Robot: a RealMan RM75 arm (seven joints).
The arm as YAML. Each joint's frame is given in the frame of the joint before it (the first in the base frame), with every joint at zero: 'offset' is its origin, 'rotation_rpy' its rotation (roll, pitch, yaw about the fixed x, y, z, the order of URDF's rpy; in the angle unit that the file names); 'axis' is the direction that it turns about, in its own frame. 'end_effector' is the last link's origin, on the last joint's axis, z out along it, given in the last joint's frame.
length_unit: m
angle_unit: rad
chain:
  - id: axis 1
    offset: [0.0, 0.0, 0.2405]
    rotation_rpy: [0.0, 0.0, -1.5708]
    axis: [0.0, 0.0, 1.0]
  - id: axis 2
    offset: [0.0, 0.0, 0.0]
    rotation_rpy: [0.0, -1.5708, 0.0]
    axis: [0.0, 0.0, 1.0]
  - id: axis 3
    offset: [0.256, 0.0, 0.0]
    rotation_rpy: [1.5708, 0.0, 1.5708]
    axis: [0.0, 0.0, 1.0]
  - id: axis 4
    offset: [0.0, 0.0, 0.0]
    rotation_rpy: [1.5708, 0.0, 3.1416]
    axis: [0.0, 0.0, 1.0]
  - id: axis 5
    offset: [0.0, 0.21, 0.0]
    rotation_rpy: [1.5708, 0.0, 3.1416]
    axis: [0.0, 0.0, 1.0]
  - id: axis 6
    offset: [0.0, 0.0, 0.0]
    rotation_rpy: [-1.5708, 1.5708, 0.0]
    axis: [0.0, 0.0, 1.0]
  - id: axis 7
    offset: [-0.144, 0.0, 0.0]
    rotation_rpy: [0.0, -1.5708, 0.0]
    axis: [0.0, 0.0, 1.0]
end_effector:
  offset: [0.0, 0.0, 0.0]
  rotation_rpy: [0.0, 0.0, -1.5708]
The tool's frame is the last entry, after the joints.
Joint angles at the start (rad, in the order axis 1, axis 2, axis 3, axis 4, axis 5, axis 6, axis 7):
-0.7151 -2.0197 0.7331 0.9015 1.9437 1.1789 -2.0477
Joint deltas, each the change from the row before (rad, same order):
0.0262 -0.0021 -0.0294 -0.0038 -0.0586 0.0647 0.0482
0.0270 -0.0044 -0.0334 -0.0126 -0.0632 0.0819 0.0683
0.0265 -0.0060 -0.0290 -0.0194 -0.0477 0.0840 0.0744
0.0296 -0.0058 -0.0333 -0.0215 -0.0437 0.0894 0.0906
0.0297 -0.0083 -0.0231 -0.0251 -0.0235 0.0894 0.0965
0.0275 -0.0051 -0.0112 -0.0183 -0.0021 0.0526 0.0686
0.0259 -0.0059 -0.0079 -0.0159 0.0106 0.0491 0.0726
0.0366 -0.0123 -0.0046 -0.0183 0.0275 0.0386 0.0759
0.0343 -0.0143 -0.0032 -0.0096 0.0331 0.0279 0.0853
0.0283 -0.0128 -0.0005 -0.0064 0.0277 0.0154 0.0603
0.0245 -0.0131 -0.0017 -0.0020 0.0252 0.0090 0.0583
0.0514 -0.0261 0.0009 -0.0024 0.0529 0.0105 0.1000
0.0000 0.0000 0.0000 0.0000 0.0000 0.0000 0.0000
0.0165 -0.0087 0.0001 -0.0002 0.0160 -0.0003 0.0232
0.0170 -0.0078 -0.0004 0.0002 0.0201 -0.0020 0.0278
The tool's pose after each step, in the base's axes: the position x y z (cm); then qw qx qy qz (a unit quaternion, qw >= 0). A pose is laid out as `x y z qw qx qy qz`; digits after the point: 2 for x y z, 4 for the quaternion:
-19.37 43.35 8.89 0.2646 -0.8441 -0.3459 -0.3127
-19.75 42.03 9.03 0.2435 -0.8469 -0.3275 -0.3408
-20.23 40.59 8.90 0.2232 -0.8516 -0.3053 -0.3631
-20.84 38.98 8.88 0.2090 -0.8556 -0.2746 -0.3858
-21.48 37.24 8.43 0.1940 -0.8626 -0.2411 -0.4002
-22.29 35.91 7.99 0.1881 -0.8676 -0.2222 -0.4032
-23.05 34.59 7.40 0.1824 -0.8749 -0.2014 -0.4010
-24.20 32.97 6.35 0.1774 -0.8822 -0.1895 -0.3928
-25.20 31.47 5.33 0.1774 -0.8910 -0.1719 -0.3809
-25.98 30.28 4.47 0.1769 -0.8969 -0.1625 -0.3712
-26.61 29.28 3.73 0.1794 -0.9022 -0.1516 -0.3618
-27.84 27.20 2.21 0.1808 -0.9118 -0.1383 -0.3419
-27.84 27.20 2.21 0.1808 -0.9118 -0.1383 -0.3419
-28.22 26.57 1.74 0.1811 -0.9138 -0.1383 -0.3361
-28.66 25.90 1.28 0.1820 -0.9169 -0.1370 -0.3276

